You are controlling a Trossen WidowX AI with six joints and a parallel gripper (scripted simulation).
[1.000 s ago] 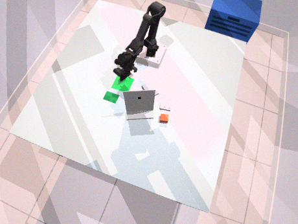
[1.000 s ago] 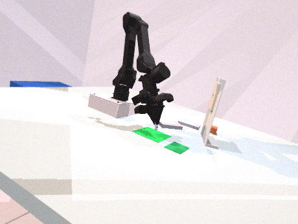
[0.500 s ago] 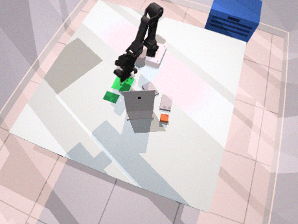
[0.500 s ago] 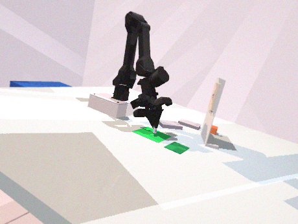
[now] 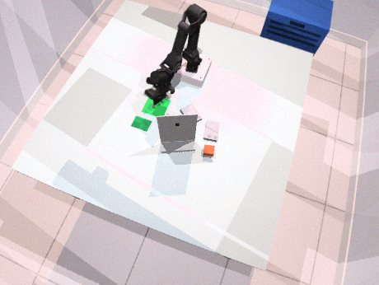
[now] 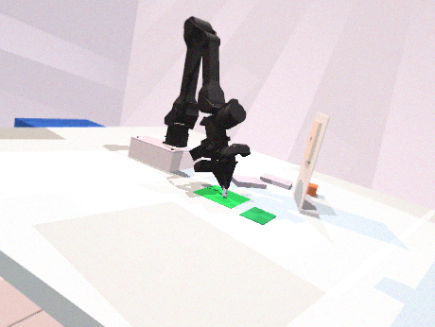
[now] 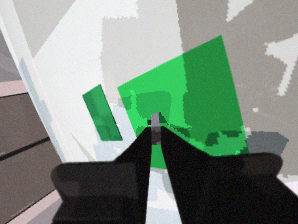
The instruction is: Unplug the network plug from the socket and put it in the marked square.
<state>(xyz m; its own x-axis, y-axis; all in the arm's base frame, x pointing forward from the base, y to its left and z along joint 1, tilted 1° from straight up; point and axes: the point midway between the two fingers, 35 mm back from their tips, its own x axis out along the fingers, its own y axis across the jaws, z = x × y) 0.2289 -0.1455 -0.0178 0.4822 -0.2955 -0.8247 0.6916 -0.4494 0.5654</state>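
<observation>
My gripper tip is 1 cm past the bright green marked square, 1 cm to the right of it and 2 cm above it. Also, from my gripper tip: upright grey panel 19 cm ahead, 16 cm to the left, 10 cm above; grey network plug right at my gripper tip.
</observation>
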